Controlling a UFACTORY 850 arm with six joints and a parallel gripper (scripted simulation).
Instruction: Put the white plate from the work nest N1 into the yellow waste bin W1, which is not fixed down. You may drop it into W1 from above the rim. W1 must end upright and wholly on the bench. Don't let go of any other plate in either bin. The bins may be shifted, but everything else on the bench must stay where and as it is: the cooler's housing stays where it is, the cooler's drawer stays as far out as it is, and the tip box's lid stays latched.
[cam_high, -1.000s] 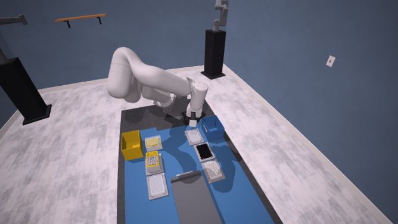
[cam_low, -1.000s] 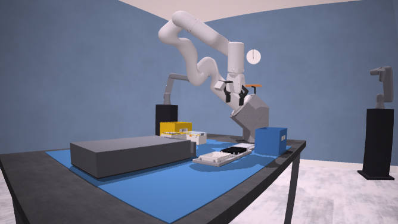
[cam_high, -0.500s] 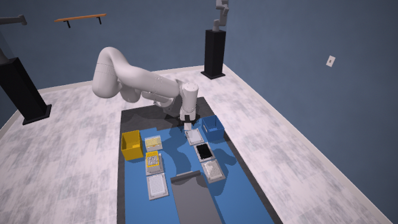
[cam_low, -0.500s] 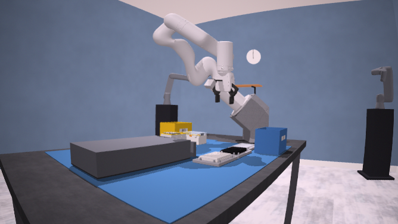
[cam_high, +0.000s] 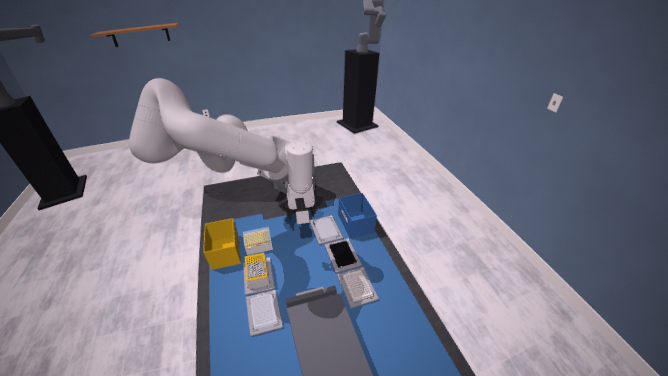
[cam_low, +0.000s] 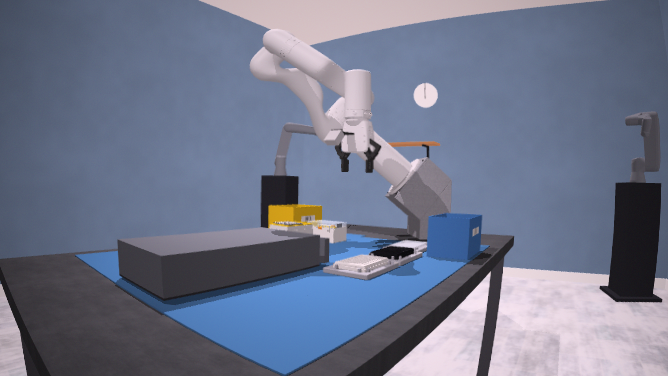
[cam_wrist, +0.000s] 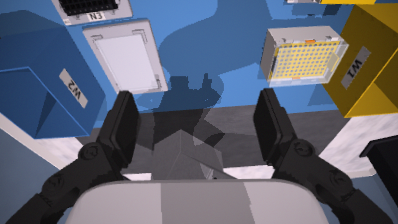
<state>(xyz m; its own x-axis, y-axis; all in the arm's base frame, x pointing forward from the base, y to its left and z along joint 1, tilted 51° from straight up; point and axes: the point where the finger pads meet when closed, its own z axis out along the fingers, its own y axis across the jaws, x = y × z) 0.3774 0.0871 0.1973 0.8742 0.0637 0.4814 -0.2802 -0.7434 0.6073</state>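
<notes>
The white plate is 260 mm ahead of my hand, 240 mm below it and 100 mm to the left of it. Round my hand: yellow tip box: 230 mm to the right, 200 mm below, 10 mm behind; grey work nest: 260 mm ahead, 250 mm below, 100 mm to the left; black plate: 240 mm below, 140 mm to the left, 90 mm ahead.
</notes>
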